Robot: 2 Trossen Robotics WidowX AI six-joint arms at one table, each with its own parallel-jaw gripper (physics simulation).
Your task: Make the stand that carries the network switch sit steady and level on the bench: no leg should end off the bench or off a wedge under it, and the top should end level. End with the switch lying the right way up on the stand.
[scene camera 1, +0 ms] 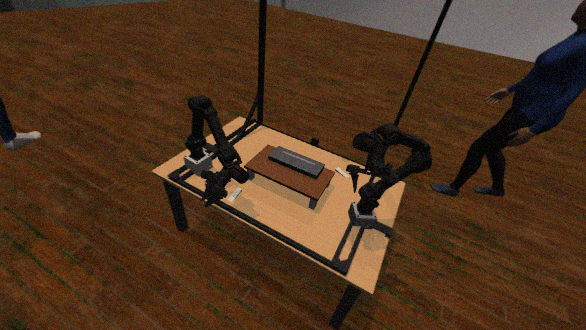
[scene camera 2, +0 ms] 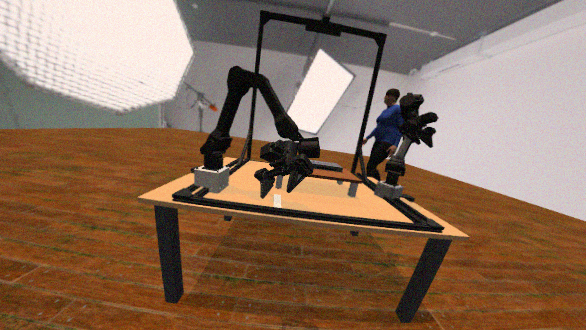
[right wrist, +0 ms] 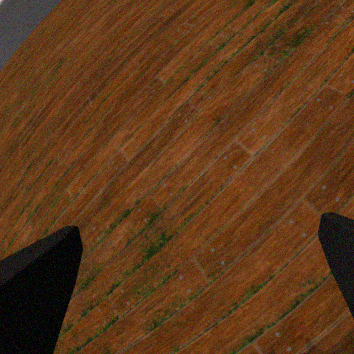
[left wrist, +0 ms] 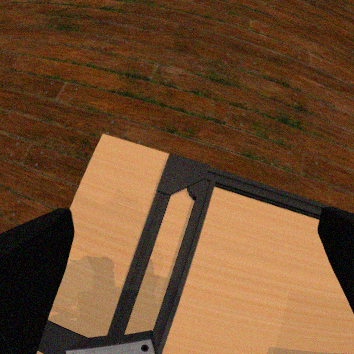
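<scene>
The stand, a brown board on dark legs, stands mid-bench; small tilt cannot be judged. The grey network switch lies flat on the back part of its top. One pale wedge lies on the bench in front of the stand; another pale wedge lies beyond its right end. My right gripper is open and empty, above the bench's front edge near the first wedge. My left gripper is open and empty, raised at the right. Some stand legs are hidden.
A black rail frame runs around the bench, with tall posts at the back. The right wrist view shows floor beyond the bench. A person in blue stands behind it at the right.
</scene>
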